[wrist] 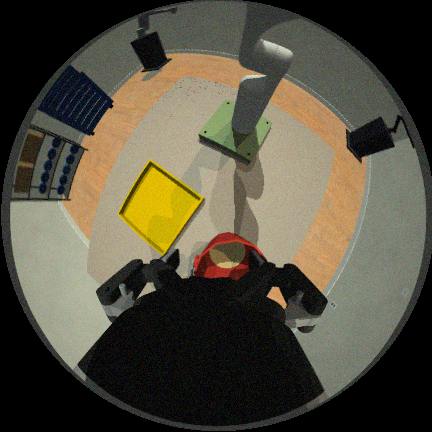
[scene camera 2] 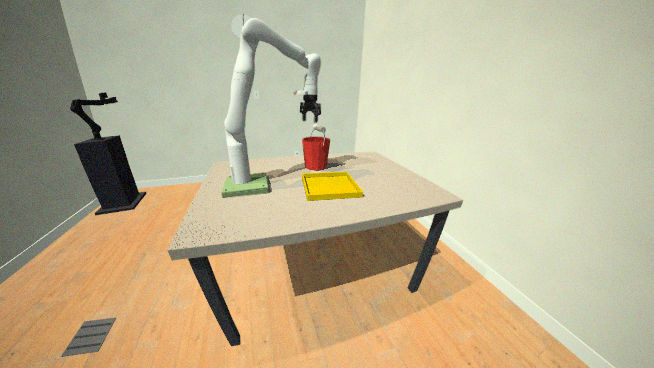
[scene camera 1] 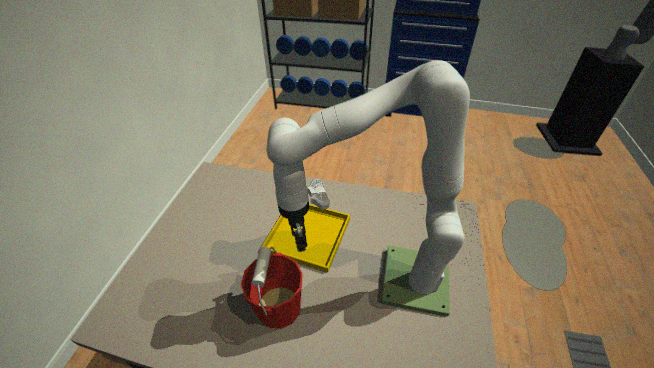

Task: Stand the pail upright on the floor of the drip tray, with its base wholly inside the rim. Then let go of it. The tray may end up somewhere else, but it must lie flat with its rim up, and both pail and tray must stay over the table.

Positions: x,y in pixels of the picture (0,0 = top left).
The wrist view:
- my gripper: 213,257
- yellow drip tray: 157,206
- red pail: 226,255
